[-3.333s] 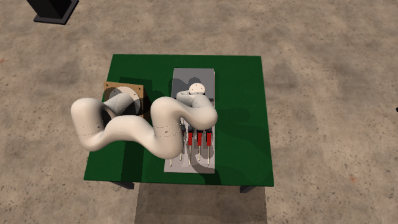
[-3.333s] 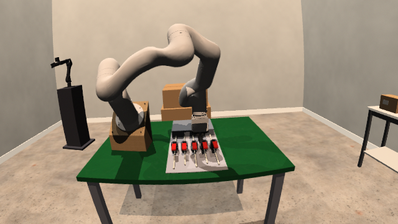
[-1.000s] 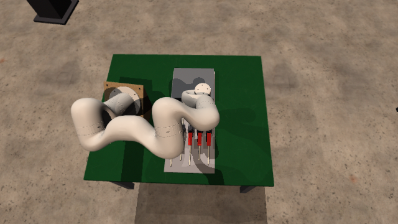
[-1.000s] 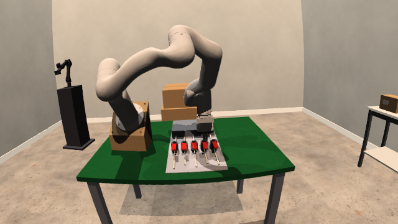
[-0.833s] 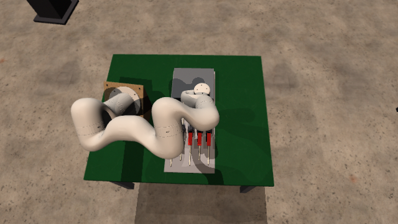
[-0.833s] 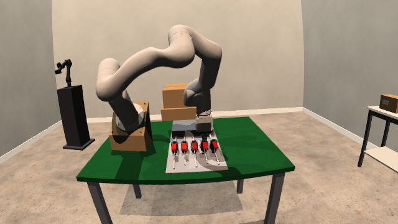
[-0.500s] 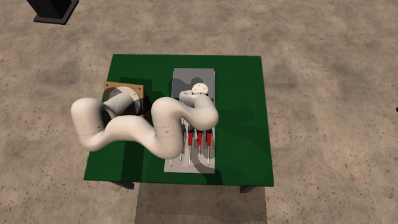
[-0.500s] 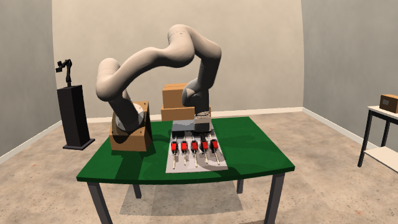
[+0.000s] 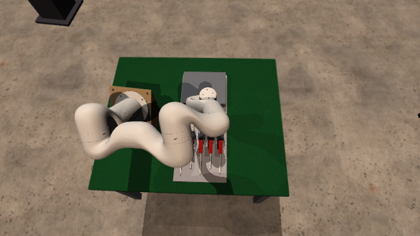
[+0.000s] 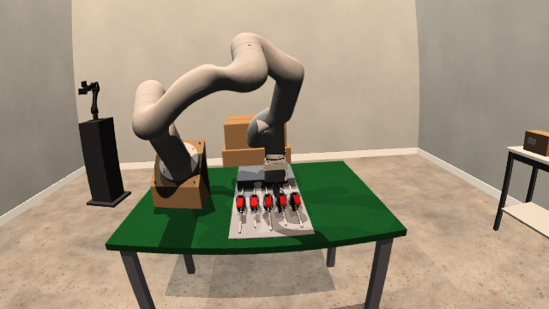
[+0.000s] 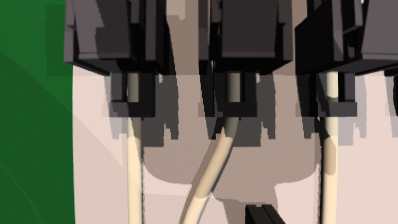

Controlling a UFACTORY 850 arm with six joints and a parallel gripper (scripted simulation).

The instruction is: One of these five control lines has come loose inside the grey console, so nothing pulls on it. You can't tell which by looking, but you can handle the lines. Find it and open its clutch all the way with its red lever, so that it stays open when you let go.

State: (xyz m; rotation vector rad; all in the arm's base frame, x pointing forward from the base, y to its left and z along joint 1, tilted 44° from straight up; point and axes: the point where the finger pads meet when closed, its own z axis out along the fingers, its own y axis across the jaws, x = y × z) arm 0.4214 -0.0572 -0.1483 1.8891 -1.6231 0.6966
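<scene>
My gripper is now 1 cm past the pale plate, 25 cm to the left of it and 2 cm above it.
</scene>
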